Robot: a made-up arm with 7 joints.
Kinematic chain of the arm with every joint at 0, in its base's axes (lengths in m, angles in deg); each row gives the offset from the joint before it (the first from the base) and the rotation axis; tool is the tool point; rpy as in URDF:
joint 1: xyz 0 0 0 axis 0.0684 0.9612 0.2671
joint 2: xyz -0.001 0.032 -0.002 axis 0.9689 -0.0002 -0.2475
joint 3: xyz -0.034 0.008 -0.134 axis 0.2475 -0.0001 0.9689
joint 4: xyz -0.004 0 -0.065 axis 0.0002 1 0
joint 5: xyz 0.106 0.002 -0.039 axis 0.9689 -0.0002 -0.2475
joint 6: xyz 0.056 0 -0.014 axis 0.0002 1 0
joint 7: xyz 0.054 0 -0.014 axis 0.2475 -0.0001 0.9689
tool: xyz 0 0 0 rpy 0 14.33 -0.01
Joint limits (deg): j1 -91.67..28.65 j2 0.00..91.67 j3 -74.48..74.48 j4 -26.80..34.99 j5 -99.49..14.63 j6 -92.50..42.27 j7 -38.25..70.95
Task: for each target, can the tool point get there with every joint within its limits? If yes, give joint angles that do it. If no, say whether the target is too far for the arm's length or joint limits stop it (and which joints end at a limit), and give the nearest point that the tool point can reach.
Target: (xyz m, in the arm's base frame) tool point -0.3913 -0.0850 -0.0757
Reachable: no: joint limits stop it (at a limit: joint 1, joint 3, joint 4, joint 6) | nearest point -0.2295 -0.0633 -0.2870 | short by 0.267 m
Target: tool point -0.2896 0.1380 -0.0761
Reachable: no: joint limits stop it (at a limit: joint 1, joint 2, joint 3, joint 6) | nearest point -0.2269 0.1948 -0.1920 | short by 0.144 m
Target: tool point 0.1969 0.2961 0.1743
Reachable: yes | joints -61.43 74.51 25.53 27.26 -42.52 -24.71 5.42
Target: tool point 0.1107 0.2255 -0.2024
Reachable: yes | joints 7.14 10.78 38.45 -8.25 -2.10 -2.65 21.81
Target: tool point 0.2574 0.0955 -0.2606
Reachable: yes | joints -28.21 37.29 -38.15 24.56 -78.57 -18.59 55.71
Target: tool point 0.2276 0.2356 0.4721
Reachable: no: too far | nearest point 0.1592 0.2236 0.2693 | short by 0.214 m
